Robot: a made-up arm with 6 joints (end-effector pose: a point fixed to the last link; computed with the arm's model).
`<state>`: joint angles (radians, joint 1 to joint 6).
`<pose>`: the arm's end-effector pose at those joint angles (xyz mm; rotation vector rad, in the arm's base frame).
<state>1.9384 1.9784 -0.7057 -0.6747 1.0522 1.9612</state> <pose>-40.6 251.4 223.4 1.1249 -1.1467 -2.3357</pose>
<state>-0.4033 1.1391 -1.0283 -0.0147 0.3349 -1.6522</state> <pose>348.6 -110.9 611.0 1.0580 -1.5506 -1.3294</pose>
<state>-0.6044 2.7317 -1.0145 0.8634 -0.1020 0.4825</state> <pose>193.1 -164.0 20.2 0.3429 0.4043 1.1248</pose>
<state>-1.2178 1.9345 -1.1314 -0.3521 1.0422 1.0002</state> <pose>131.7 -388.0 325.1 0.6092 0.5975 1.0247</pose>
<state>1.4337 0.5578 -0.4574 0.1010 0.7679 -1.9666</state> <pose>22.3 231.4 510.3 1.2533 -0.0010 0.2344</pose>
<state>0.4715 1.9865 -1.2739 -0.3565 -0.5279 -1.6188</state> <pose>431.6 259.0 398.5 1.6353 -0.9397 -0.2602</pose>
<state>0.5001 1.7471 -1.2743 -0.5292 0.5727 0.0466</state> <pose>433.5 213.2 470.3 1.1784 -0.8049 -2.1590</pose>
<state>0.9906 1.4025 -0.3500 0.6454 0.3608 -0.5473</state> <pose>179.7 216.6 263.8 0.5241 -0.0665 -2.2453</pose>
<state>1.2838 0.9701 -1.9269 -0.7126 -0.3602 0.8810</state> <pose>17.3 15.9 947.8 -2.2411 -2.0341 0.5713</pose>
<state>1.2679 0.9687 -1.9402 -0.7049 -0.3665 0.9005</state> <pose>16.2 10.0 949.5 -2.2223 -2.0452 0.5545</pose>
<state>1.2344 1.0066 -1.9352 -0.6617 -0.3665 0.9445</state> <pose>27.6 33.3 948.1 -2.1672 -2.0840 0.6511</pose>
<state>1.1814 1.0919 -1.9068 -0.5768 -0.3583 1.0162</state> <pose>58.3 89.5 937.7 -2.0470 -2.1305 0.8856</pose>
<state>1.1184 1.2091 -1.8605 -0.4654 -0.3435 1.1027</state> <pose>107.2 162.3 909.9 -1.8486 -2.1322 1.1994</pose>
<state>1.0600 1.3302 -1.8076 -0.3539 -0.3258 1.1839</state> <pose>162.5 228.3 865.2 -1.6099 -2.0655 1.4886</pose>
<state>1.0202 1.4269 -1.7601 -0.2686 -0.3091 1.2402</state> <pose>206.7 273.6 817.9 -1.4085 -1.9668 1.6865</pose>
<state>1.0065 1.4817 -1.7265 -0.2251 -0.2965 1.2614</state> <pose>229.3 298.0 785.2 -1.3013 -1.8913 1.7950</pose>
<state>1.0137 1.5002 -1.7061 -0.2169 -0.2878 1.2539</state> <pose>233.8 309.5 770.5 -1.2806 -1.8553 1.8502</pose>
